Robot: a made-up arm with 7 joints.
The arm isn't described. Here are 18 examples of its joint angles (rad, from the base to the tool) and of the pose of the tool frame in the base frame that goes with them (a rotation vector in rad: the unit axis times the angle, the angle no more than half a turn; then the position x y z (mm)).
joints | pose
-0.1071 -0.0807 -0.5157 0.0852 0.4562 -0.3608 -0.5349 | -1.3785 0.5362 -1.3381 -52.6 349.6 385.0
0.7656 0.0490 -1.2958 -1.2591 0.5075 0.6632 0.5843 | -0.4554 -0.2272 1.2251 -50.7 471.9 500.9
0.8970 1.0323 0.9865 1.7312 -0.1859 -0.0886 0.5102 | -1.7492 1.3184 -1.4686 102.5 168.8 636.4
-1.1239 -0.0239 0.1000 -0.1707 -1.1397 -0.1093 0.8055 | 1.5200 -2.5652 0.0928 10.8 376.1 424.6
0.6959 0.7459 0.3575 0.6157 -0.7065 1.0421 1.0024 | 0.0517 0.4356 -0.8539 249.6 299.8 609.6
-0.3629 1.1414 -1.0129 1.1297 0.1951 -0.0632 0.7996 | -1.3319 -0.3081 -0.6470 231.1 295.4 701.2
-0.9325 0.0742 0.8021 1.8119 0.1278 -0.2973 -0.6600 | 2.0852 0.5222 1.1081 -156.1 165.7 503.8
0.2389 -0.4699 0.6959 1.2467 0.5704 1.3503 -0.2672 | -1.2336 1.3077 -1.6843 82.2 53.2 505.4
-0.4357 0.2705 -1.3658 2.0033 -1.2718 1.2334 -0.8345 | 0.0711 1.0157 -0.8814 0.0 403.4 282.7
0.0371 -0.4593 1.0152 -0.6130 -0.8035 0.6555 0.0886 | 0.8858 1.5094 -1.4045 340.2 343.0 505.9
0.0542 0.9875 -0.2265 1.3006 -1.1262 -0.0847 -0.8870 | -0.1455 -1.9832 2.0654 219.9 598.7 587.0
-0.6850 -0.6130 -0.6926 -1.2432 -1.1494 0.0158 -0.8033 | 1.1430 -1.5979 0.3940 105.5 609.7 608.6
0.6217 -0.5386 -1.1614 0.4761 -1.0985 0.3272 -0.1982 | -0.9364 0.5823 -1.9577 13.2 253.1 241.7
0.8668 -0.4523 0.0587 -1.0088 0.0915 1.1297 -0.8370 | 0.1564 1.1611 0.1010 65.3 443.0 562.4
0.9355 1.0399 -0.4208 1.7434 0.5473 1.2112 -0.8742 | -0.4428 0.3807 -1.1204 52.4 192.7 603.0
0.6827 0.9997 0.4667 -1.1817 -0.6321 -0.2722 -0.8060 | -0.2029 2.3641 0.7531 -52.8 46.7 1056.0
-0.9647 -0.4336 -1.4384 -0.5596 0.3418 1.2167 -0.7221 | 1.0412 -2.2677 -1.7857 -133.3 161.5 668.5
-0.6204 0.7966 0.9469 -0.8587 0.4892 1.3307 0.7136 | 0.9666 0.6929 -1.0160 366.9 216.2 316.3
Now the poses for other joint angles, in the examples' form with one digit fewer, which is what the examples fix.
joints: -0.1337 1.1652 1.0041 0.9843 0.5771 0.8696 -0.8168
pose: -0.450 2.758 -0.520 85 321 630
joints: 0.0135 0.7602 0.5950 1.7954 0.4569 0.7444 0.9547
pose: -1.911 0.687 0.105 265 58 455
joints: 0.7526 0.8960 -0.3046 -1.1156 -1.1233 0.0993 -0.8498
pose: -1.041 2.266 0.568 -211 109 1037
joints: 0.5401 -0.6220 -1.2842 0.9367 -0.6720 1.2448 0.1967
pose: -1.462 -0.108 -0.688 188 74 359
